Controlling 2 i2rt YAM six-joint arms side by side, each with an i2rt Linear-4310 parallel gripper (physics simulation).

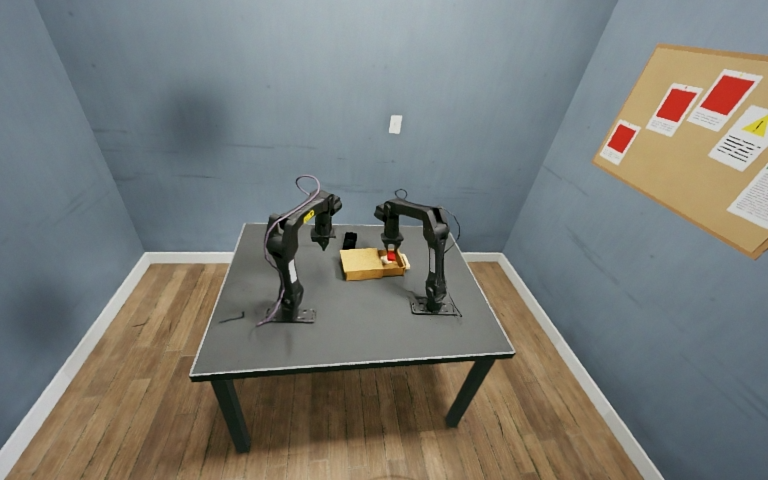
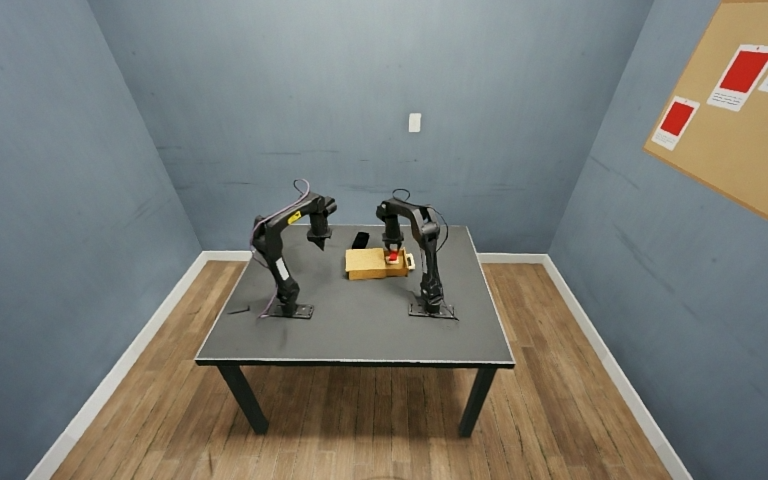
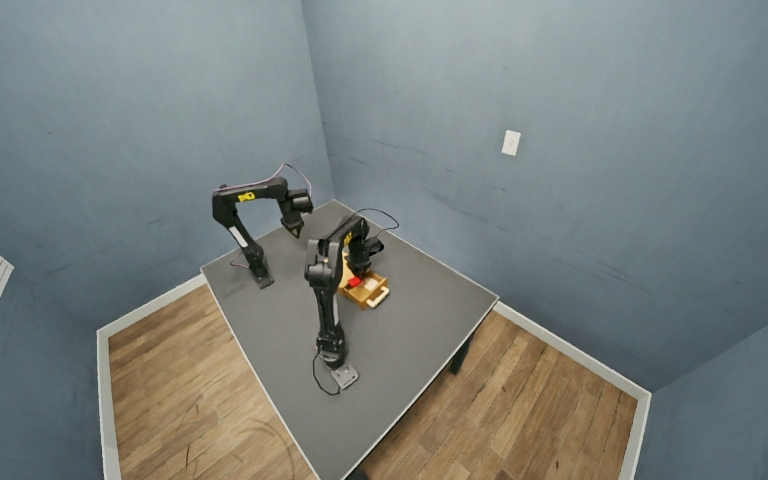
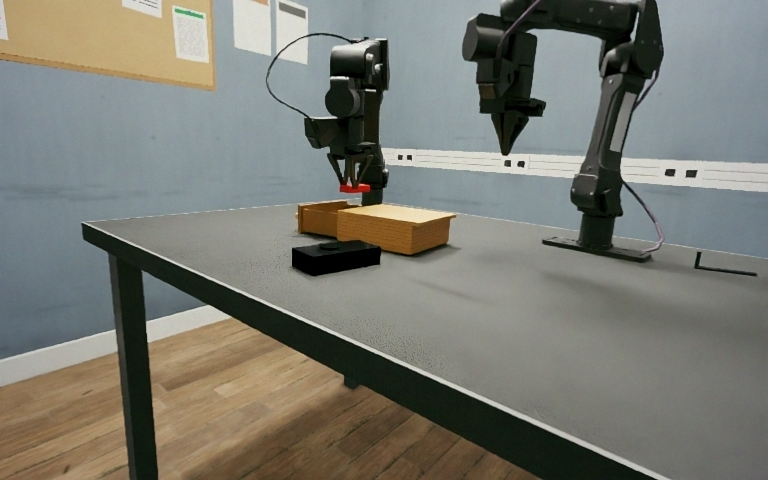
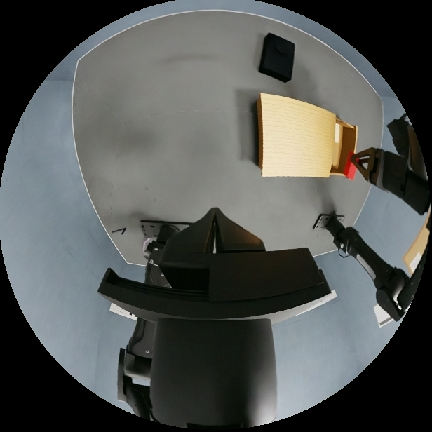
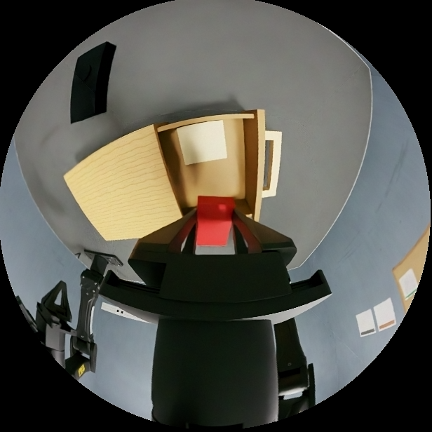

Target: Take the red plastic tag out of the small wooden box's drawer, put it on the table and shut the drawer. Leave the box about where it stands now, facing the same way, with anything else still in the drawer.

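Seen in the pictures: left gripper, between the fingertips: (image 1: 323, 250) (image 2: 323, 250) (image 3: 297, 238) (image 4: 504, 156); right gripper, between the fingertips: (image 1: 390, 253) (image 2: 394, 253) (image 3: 359, 278) (image 4: 349, 187); left arm's base, origin of its link: (image 1: 290, 315) (image 2: 289, 311) (image 3: 261, 274) (image 4: 593, 250); right arm's base, origin of its link: (image 1: 433, 308) (image 2: 431, 311) (image 3: 335, 362).
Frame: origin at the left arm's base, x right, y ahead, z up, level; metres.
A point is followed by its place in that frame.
The small wooden box (image 1: 359, 261) @(x 0.280, y 0.284, z 0.065 m) (image 2: 363, 260) @(x 0.283, y 0.289, z 0.065 m) (image 4: 396, 226) @(x 0.229, y 0.371, z 0.052 m) (image 5: 296, 137) (image 6: 125, 187) stands on the table. Its drawer (image 4: 318, 219) @(x 0.425, y 0.400, z 0.039 m) (image 6: 235, 175) is pulled open, with a cream handle (image 3: 378, 297) @(x 0.519, y 0.336, z 0.039 m) (image 6: 276, 165) on its front. A flat cream piece (image 6: 204, 142) lies inside. My right gripper (image 4: 355, 185) @(x 0.431, y 0.311, z 0.103 m) (image 6: 214, 213) is shut on the red plastic tag (image 3: 354, 281) @(x 0.435, y 0.284, z 0.107 m) (image 4: 350, 188) @(x 0.414, y 0.323, z 0.103 m) (image 5: 350, 166) (image 6: 215, 220) and holds it above the open drawer, clear of its walls. My left gripper (image 1: 323, 247) @(x 0.117, y 0.205, z 0.187 m) (image 4: 505, 152) @(x 0.117, y 0.205, z 0.187 m) (image 5: 214, 212) is shut and empty, high above the table at the other side of the box.
A black block (image 1: 350, 240) @(x 0.236, y 0.493, z 0.030 m) (image 2: 360, 240) @(x 0.235, y 0.493, z 0.030 m) (image 4: 335, 257) @(x 0.206, y 0.533, z 0.024 m) (image 5: 277, 57) (image 6: 92, 82) lies on the grey table (image 1: 351, 333) @(x 0.250, y -0.080, z 0.000 m) (image 4: 509, 339) @(x -0.092, y 0.541, z 0.000 m) behind the box. A thin black hex key (image 1: 233, 317) @(x -0.210, y -0.023, z 0.006 m) (image 4: 724, 271) @(x -0.216, y -0.021, z 0.002 m) lies beside the left arm's base.
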